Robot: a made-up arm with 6 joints.
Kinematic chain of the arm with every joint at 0, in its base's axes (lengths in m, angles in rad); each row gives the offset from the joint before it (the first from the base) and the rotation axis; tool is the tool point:
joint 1: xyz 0 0 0.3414 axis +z
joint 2: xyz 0.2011 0 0 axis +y
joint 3: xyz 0 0 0.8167 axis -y
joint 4: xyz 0 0 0.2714 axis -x
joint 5: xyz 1.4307 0 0 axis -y
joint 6: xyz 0.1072 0 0 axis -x
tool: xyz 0 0 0
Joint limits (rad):
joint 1: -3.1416..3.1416
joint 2: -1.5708..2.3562
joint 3: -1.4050..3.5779
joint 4: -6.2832..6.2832
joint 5: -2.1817..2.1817
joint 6: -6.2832..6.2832
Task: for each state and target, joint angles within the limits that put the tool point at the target. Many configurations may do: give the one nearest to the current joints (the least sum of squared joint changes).
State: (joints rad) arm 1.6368 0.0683 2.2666 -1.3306 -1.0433 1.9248
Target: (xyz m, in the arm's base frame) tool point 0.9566 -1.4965 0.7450
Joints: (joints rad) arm 2.1884 -0.6355 2.5075 -1.3466 -0.9771 1.9248
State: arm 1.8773 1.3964 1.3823 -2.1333 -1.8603 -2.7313
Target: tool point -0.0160 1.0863 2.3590
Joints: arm 1.5078 0.7048 1.7963 -2.1817 -1.8518 -2.7313
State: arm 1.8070 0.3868 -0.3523 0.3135 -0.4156 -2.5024
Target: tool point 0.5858 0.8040 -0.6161
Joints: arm 0.9573 0.7952 -0.7864 0.3472 -0.4565 -2.5024
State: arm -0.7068 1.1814 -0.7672 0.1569 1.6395 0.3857
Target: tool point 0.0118 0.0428 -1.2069
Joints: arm -0.7254 2.0755 -0.4290 0.3819 1.5020 0.3857
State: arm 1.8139 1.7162 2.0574 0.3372 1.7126 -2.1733
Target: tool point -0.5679 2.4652 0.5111
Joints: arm 1.7860 1.6019 1.4908 0.3034 1.0799 -2.1733
